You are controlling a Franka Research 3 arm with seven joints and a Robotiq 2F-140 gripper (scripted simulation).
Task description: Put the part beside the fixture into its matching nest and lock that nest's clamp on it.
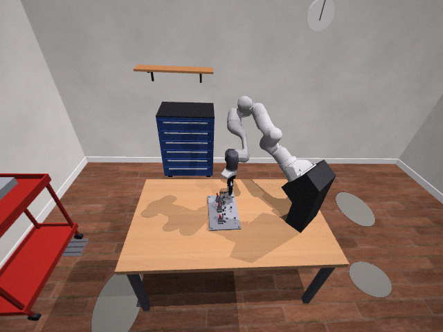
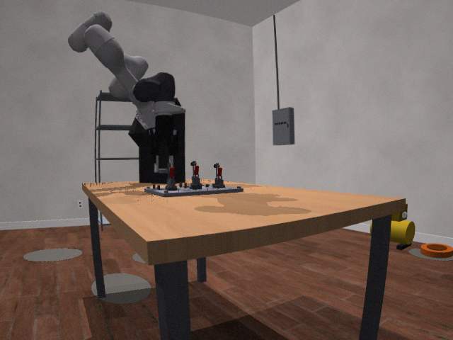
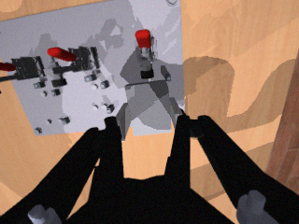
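The grey block part lies 30 mm below my hand. Round my hand: grey fixture plate 110 mm below, 90 mm ahead, 80 mm to the left.
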